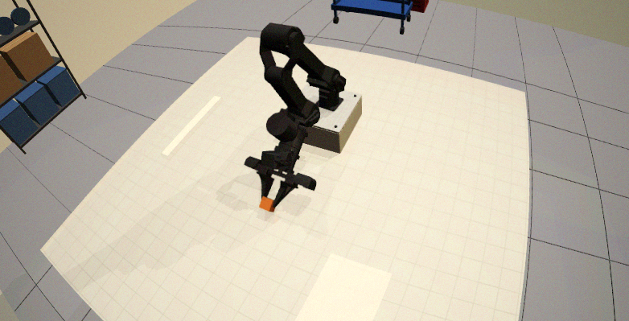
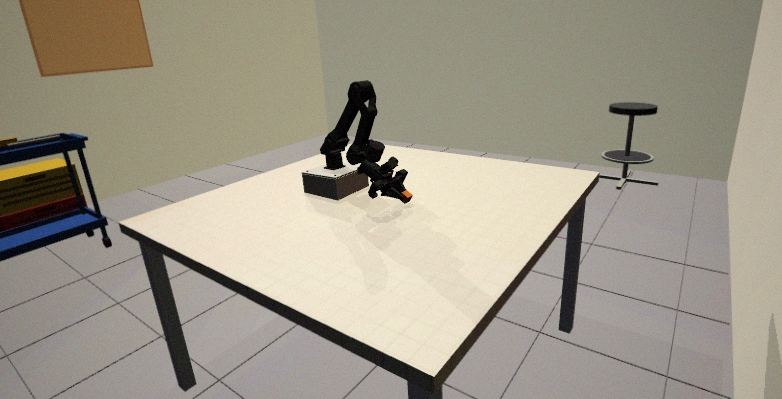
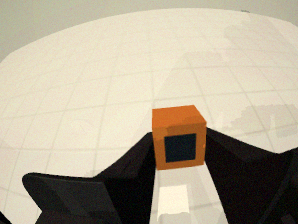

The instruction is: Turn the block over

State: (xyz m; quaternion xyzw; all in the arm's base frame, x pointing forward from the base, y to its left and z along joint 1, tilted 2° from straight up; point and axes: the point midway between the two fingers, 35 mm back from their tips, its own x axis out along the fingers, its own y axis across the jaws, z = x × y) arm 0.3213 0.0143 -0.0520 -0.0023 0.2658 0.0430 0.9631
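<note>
The orange block lies 10 mm behind my gripper tip.
</note>
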